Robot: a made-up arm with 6 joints.
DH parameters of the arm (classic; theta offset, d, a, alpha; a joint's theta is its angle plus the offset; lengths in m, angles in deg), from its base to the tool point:
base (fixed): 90 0.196 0 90
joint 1: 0 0.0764 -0.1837 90
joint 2: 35.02 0 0.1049 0
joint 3: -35.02 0.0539 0.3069 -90
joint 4: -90 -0.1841 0.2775 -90
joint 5: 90 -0.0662 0.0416 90
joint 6: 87.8 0 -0.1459 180
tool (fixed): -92.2 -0.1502 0 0
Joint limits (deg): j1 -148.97..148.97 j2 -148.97..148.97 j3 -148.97..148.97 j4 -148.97..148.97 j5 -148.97..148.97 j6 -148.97..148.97
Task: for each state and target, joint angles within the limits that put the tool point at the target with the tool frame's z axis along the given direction. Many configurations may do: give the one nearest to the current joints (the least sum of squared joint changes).
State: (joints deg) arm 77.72 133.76 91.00 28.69 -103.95 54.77
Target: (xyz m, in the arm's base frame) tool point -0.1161 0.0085 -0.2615 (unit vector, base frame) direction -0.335 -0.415 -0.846
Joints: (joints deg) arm 32.56 148.97 135.43 14.24 -120.34 30.67
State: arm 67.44 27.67 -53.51 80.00 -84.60 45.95
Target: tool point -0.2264 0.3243 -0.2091 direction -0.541 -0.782 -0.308
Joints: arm 27.18 14.65 -68.28 35.92 -84.10 52.01
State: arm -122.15 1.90 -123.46 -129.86 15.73 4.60
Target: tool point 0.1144 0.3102 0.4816 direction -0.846 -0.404 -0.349
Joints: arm -92.34 16.33 -89.84 -113.06 6.32 -20.96
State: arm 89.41 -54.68 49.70 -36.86 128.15 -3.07
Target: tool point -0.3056 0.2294 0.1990 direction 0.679 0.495 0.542
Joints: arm 138.30 -86.18 64.47 -19.48 141.13 -25.06
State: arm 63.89 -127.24 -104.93 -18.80 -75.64 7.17
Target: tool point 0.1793 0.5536 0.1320 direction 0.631 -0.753 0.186
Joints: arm 102.34 -108.00 -100.62 -0.13 -45.90 38.32
